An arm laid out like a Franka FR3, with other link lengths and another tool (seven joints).
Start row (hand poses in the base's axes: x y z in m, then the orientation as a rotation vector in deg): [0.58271, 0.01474, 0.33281, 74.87, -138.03, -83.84]
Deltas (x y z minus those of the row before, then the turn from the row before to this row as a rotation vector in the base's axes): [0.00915, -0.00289, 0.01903, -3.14, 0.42, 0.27]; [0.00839, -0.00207, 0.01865, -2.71, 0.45, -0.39]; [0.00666, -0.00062, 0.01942, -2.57, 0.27, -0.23]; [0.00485, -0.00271, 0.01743, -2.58, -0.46, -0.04]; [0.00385, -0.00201, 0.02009, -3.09, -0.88, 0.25]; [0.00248, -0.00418, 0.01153, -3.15, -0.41, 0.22]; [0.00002, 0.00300, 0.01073, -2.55, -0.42, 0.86]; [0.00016, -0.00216, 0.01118, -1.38, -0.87, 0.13]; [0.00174, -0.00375, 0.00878, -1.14, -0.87, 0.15]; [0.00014, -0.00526, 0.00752, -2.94, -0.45, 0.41]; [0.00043, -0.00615, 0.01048, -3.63, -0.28, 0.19]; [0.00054, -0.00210, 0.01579, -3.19, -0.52, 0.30]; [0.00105, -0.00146, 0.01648, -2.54, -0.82, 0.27]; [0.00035, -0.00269, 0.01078, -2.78, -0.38, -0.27]
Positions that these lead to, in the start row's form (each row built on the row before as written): [0.59186, 0.01185, 0.35184, 74.06, -138.74, -79.52]; [0.60025, 0.00978, 0.37049, 72.60, -139.82, -75.99]; [0.60691, 0.00916, 0.38991, 71.50, -140.73, -72.57]; [0.61176, 0.00645, 0.40734, 71.26, -141.89, -68.86]; [0.61561, 0.00444, 0.42743, 71.54, -143.13, -64.22]; [0.61809, 0.00026, 0.43896, 71.31, -143.96, -59.66]; [0.61811, 0.00326, 0.44969, 71.93, -144.01, -55.79]; [0.61827, 0.00110, 0.46087, 72.38, -144.78, -53.52]; [0.62001, -0.00265, 0.46965, 72.91, -145.47, -51.56]; [0.62015, -0.00791, 0.47717, 72.88, -145.79, -47.23]; [0.62058, -0.01406, 0.48765, 72.21, -146.11, -42.09]; [0.62112, -0.01616, 0.50344, 71.92, -146.38, -37.45]; [0.62217, -0.01762, 0.51992, 71.95, -146.82, -33.56]; [0.62252, -0.02031, 0.53070, 70.94, -147.23, -29.68]
